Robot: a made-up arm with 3 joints. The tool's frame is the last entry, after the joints. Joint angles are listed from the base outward. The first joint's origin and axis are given. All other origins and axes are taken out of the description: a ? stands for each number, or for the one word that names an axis. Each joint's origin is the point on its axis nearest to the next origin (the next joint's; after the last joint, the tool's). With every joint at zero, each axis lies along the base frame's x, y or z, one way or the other. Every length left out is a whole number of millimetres.
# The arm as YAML. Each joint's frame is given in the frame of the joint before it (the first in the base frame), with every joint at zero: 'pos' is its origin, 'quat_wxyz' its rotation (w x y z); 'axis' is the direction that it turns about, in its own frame. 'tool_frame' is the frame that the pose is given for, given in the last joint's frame.
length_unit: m
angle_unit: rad
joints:
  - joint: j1
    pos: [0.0, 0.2, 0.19]
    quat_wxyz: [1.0, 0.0, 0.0, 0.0]
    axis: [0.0, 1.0, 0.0]
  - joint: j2
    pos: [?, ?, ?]
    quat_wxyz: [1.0, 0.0, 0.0, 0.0]
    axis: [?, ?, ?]
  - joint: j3
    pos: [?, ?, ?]
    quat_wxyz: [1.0, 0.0, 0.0, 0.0]
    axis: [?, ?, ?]
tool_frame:
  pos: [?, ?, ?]
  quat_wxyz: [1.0, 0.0, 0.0, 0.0]
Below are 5 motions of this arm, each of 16 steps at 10 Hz.
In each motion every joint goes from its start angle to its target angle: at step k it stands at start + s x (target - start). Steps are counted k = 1, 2, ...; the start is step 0. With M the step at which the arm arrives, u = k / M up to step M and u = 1 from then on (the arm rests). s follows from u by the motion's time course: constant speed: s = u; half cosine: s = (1 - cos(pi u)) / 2; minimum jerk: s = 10 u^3 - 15 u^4 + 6 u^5.
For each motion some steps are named. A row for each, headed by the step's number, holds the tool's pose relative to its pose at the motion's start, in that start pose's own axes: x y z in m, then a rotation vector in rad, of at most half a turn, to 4 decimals.
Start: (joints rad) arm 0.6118 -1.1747 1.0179
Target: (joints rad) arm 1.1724 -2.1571 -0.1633
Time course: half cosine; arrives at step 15
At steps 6, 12, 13, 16:
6: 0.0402 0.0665 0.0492 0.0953 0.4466 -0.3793
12: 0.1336 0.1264 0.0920 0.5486 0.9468 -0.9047
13: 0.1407 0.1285 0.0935 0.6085 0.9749 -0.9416
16: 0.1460 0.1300 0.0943 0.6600 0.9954 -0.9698

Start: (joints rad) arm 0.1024 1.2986 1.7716
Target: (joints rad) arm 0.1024 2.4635 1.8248
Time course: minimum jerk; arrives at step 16
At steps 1, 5, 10, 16:
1: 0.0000 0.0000 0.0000 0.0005 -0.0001 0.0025
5: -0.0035 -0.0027 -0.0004 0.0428 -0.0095 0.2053
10: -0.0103 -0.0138 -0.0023 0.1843 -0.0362 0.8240
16: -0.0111 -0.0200 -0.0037 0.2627 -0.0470 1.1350

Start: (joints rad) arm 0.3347 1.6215 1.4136
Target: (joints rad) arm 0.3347 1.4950 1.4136
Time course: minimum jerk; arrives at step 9
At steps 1, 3, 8, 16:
1: 0.0000 0.0000 0.0000 0.0002 0.0000 -0.0014
3: 0.0005 0.0006 0.0001 0.0042 0.0000 -0.0262
8: 0.0026 0.0027 0.0004 0.0196 0.0000 -0.1235
16: 0.0027 0.0028 0.0004 0.0198 0.0000 -0.1249

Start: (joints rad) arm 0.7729 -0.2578 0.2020
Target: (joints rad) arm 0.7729 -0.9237 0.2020
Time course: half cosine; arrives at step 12
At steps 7, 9, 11, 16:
7: 0.0008 -0.0207 0.0040 0.4106 0.0000 -0.0841
9: 0.0007 -0.0282 0.0034 0.5568 0.0000 -0.1140
11: 0.0005 -0.0325 0.0025 0.6412 0.0000 -0.1313
16: 0.0005 -0.0330 0.0024 0.6524 0.0000 -0.1336

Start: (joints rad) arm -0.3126 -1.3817 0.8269
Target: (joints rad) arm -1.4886 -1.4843 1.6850
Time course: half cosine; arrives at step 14
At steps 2, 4, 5, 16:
2: -0.0042 -0.0215 -0.0049 0.0463 -0.0533 0.0340
4: -0.0100 -0.0794 -0.0230 0.1838 -0.2004 0.1191
5: -0.0092 -0.1163 -0.0385 0.2841 -0.2985 0.1684
16: 0.0899 -0.2967 -0.1895 1.1822 -0.9159 0.2860

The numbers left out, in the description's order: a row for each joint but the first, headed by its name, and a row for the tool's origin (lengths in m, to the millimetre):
j2: xyz -0.32 0.0 0.06, axis -1.0 0.0 0.0
j3: xyz 0.0 0.02 0.1, axis 0.0 -1.0 0.0
tool: xyz -0.12 0.0 -0.03

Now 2 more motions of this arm.
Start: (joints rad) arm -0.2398 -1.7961 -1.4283
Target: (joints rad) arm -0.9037 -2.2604 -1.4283
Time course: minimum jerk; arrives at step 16
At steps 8, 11, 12, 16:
8: -0.0215 -0.1655 0.0288 -0.2777 0.1114 0.2722
11: -0.0218 -0.2598 0.0806 -0.4432 0.2211 0.4386
12: -0.0202 -0.2801 0.0963 -0.4811 0.2517 0.4770
16: -0.0171 -0.3058 0.1192 -0.5313 0.2958 0.5278

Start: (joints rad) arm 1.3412 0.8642 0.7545
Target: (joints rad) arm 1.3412 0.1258 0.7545
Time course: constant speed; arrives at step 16
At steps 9, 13, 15, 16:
9: 0.0058 -0.0001 0.0061 0.3026 0.0000 -0.2845
13: 0.0082 -0.0012 0.0087 0.4371 0.0000 -0.4109
15: 0.0094 -0.0020 0.0100 0.5044 0.0000 -0.4741
16: 0.0099 -0.0025 0.0106 0.5380 0.0000 -0.5057

